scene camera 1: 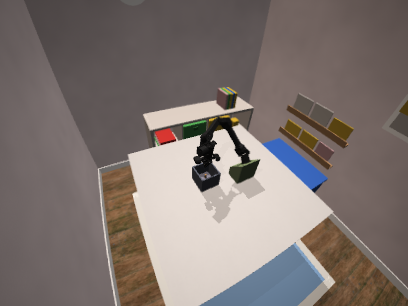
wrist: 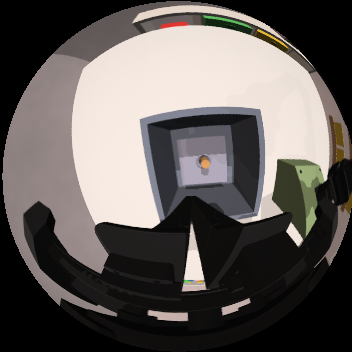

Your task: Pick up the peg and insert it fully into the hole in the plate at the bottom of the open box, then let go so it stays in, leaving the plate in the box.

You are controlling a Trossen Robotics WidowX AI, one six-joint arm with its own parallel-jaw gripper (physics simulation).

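Frame: origin at the arm's base, x left, y back, z up, level; metres.
Seen in the pictures: gripper, fingertip midpoint: (scene camera 1: 204,167) (wrist: 190,200); arm's base, link origin: (scene camera 1: 246,162) (wrist: 319,196).
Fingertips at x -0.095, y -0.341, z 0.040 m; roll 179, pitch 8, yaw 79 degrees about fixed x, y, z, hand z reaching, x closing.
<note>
Pixels of each thing's middle, then the offset from my fingertips to it. Level surfaces: height alone.
- dark open box, body centre: (wrist: 205,161) (scene camera 1: 205,175) dz -0.119, dx -0.008, dy +0.023 m
- light plate, body centre: (wrist: 202,158) dz -0.154, dx -0.008, dy +0.018 m
- orange peg, body centre: (wrist: 203,159) dz -0.140, dx -0.008, dy +0.020 m
- white table, surface height: dz -0.188 m
The dark open box (scene camera 1: 209,184) (wrist: 261,145) stands on the table. The light plate (wrist: 191,173) lies flat at its bottom. The orange peg (wrist: 205,163) stands in the ring-edged hole near the middle of the plate, with its upper end showing above the plate and leaning slightly. How deep its lower end sits is hidden. My gripper (scene camera 1: 207,164) (wrist: 190,200) is shut and empty, above the box and apart from the peg. In the wrist view its fingertips cover part of the box's near wall.
A green block with a slanted face (scene camera 1: 244,171) (wrist: 288,185) stands beside the box on the white table (scene camera 1: 200,245) (wrist: 120,125), under the arm's base. A low shelf unit (scene camera 1: 195,111) with coloured bins and books stands behind the table. A blue surface (scene camera 1: 296,162) lies to the right.
</note>
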